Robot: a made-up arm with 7 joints. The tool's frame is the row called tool. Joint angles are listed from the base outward. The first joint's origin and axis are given. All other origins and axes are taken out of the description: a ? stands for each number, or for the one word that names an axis. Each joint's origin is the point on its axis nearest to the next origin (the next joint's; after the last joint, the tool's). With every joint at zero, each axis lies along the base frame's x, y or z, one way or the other. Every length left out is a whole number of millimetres.
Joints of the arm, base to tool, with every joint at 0 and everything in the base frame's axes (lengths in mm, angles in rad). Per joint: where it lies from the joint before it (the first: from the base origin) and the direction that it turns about. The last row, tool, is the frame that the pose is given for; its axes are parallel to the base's.
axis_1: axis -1 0 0 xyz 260 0 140
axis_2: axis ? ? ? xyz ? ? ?
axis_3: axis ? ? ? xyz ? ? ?
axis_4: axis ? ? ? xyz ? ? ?
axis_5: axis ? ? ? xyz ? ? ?
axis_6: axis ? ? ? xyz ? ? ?
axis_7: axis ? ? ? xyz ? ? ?
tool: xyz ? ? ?
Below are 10 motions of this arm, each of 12 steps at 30 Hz.
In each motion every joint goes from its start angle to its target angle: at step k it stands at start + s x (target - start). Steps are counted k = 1, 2, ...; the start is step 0. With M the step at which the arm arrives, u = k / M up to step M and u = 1 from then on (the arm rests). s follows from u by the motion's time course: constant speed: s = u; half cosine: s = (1 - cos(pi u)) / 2; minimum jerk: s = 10 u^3 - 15 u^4 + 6 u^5.
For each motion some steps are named. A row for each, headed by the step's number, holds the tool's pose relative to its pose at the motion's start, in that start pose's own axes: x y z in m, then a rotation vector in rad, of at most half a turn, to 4 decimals.
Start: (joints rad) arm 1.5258 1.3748 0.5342 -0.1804 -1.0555 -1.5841 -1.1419
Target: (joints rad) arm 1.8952 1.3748 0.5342 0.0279 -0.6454 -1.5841 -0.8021
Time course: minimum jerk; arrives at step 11
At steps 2, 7, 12:
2: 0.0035 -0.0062 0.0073 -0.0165 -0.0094 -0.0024
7: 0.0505 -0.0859 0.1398 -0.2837 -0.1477 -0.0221
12: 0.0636 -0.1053 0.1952 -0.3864 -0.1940 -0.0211

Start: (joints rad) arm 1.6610 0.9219 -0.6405 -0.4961 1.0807 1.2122 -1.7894
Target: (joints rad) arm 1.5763 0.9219 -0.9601 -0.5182 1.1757 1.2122 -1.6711
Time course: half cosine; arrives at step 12
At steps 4, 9, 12:
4: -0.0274 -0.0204 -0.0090 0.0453 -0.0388 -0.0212
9: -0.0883 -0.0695 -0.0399 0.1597 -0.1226 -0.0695
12: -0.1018 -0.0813 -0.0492 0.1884 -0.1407 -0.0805

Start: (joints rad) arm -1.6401 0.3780 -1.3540 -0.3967 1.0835 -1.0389 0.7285
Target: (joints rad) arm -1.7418 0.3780 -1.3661 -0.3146 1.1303 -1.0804 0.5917
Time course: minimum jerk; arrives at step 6
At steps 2, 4, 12:
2: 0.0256 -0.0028 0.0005 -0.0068 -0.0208 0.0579
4: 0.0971 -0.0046 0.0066 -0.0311 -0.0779 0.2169
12: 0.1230 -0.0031 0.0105 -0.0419 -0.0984 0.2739

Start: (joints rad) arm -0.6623 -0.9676 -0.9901 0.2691 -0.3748 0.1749 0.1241
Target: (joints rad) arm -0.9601 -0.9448 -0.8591 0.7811 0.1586 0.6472 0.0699
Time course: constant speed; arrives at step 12
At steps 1, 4, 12:
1: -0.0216 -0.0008 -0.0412 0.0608 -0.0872 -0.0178
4: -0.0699 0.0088 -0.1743 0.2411 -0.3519 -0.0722
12: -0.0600 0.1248 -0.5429 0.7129 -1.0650 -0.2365

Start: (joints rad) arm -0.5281 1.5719 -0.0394 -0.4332 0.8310 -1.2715 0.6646
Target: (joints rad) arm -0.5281 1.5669 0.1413 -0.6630 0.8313 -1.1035 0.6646
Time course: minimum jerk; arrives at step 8
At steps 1, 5, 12:
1: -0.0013 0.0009 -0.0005 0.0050 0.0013 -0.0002
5: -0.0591 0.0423 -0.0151 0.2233 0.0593 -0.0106
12: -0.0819 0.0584 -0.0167 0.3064 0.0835 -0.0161

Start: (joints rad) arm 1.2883 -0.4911 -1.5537 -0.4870 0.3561 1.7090 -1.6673
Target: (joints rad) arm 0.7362 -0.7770 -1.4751 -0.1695 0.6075 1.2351 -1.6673
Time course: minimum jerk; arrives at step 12
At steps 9, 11, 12:
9: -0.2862 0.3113 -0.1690 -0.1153 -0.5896 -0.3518
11: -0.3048 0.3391 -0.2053 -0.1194 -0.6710 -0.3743
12: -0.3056 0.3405 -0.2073 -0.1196 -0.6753 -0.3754

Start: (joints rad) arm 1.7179 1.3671 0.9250 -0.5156 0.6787 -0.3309 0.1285
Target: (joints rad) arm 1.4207 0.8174 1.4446 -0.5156 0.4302 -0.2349 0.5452
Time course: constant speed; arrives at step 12
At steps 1, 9, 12:
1: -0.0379 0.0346 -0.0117 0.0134 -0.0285 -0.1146
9: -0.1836 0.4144 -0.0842 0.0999 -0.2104 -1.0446
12: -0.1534 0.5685 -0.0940 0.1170 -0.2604 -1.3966

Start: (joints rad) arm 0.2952 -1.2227 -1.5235 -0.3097 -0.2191 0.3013 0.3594
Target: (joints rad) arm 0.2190 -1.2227 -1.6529 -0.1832 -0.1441 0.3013 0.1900
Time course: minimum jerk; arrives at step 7
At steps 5, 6, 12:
5: 0.0547 -0.0960 -0.0974 0.1034 -0.1355 0.2716
6: 0.0651 -0.1078 -0.1110 0.1178 -0.1549 0.3108
12: 0.0672 -0.1100 -0.1135 0.1205 -0.1587 0.3183

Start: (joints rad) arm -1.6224 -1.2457 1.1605 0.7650 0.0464 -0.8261 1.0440
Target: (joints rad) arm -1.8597 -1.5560 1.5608 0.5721 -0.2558 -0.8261 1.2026
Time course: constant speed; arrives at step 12
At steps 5, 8, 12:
5: -0.0500 0.0019 0.0875 -0.2203 -0.1014 -0.2387
8: -0.0741 0.0184 0.1249 -0.3393 -0.1851 -0.3781
12: -0.0978 0.0525 0.1542 -0.4781 -0.3192 -0.5603

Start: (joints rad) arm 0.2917 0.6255 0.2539 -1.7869 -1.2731 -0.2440 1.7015
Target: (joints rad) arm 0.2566 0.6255 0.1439 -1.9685 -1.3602 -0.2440 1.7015
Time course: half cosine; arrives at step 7
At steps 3, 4, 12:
3: 0.0271 0.0018 0.0039 -0.0073 -0.0869 0.0517
4: 0.0424 0.0036 0.0072 -0.0114 -0.1367 0.0811
12: 0.0685 0.0079 0.0150 -0.0185 -0.2234 0.1321

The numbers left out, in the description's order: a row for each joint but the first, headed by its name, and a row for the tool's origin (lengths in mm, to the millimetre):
axis_2: axis 0 -1 0, xyz 0 -40 0
axis_3: axis 0 0 -1, xyz -130 0 -270
axis_4: axis 0 -1 0, xyz -80 50 0
axis_5: axis 1 0 0, xyz -440 0 80
axis_6: axis 0 -1 0, xyz 0 20 -80
axis_7: axis 0 0 -1, xyz 90 0 160
tool: xyz -90 -260 0

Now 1 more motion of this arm.
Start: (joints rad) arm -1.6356 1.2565 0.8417 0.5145 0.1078 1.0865 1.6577
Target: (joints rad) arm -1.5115 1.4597 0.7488 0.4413 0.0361 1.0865 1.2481
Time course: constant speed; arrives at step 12
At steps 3, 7, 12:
3: 0.0473 -0.0232 -0.0145 0.0177 0.0464 0.0866
7: 0.1102 -0.0510 -0.0403 0.0489 0.1064 0.2028
12: 0.1866 -0.0802 -0.0825 0.1003 0.1770 0.3490

